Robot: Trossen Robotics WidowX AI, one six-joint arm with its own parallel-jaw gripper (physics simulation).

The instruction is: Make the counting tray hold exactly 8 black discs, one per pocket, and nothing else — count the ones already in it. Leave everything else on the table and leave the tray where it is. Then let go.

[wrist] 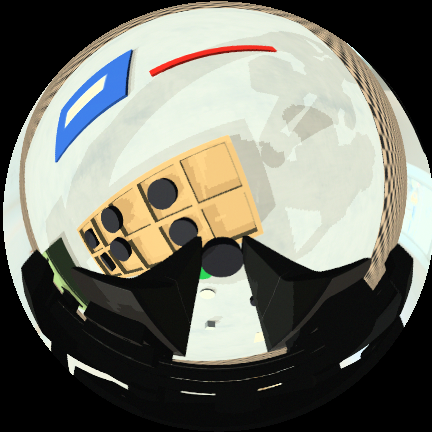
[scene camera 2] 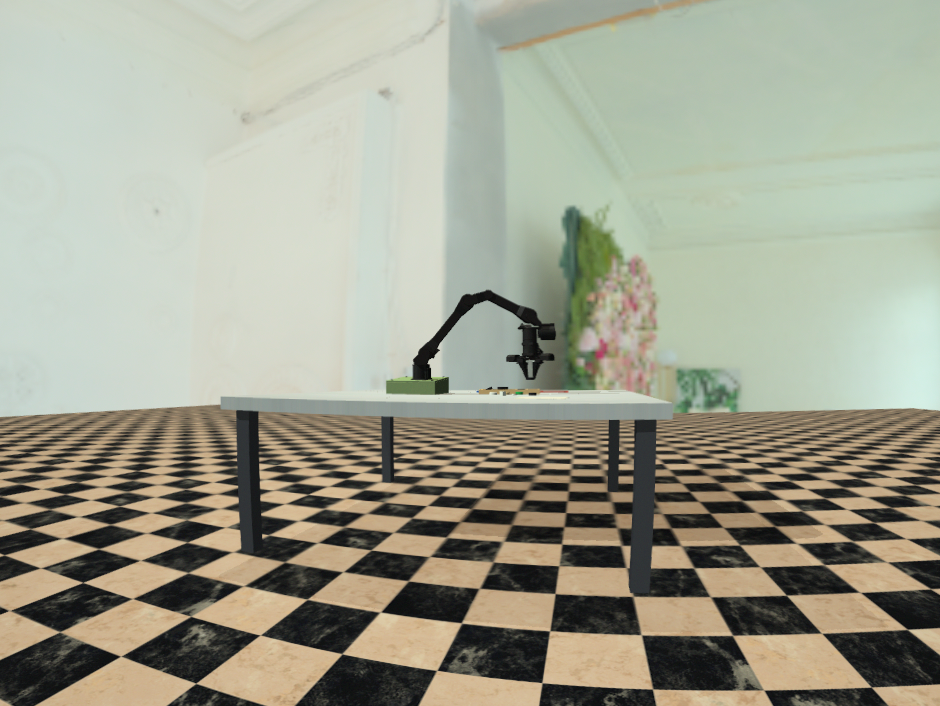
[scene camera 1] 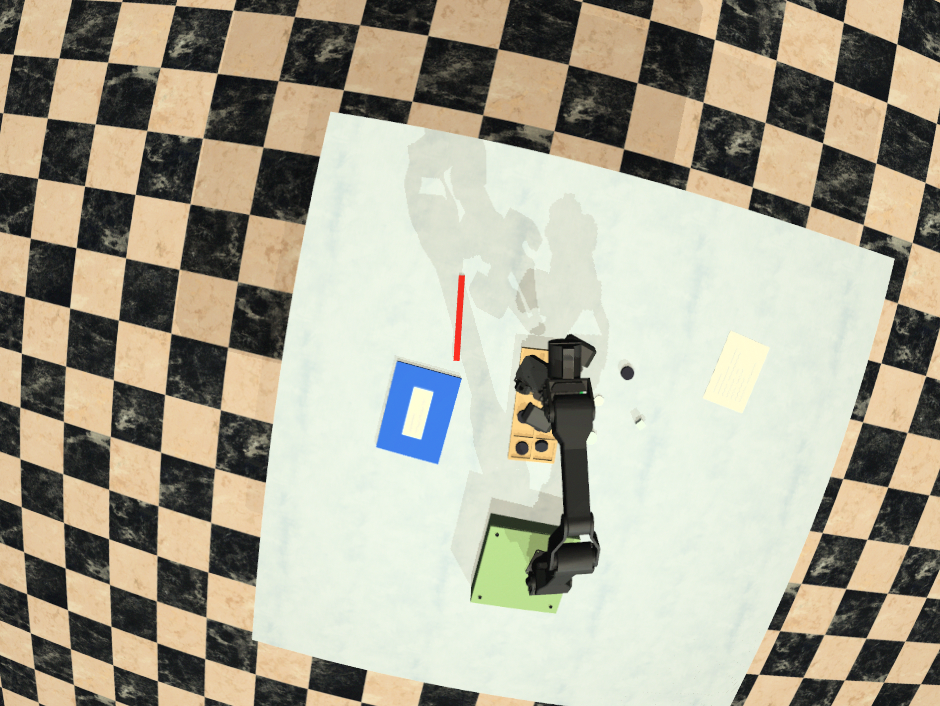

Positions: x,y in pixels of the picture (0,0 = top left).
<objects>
My gripper shows in the wrist view (221,241), in scene camera 2 (530,379) and in scene camera 1 (554,373).
</objects>
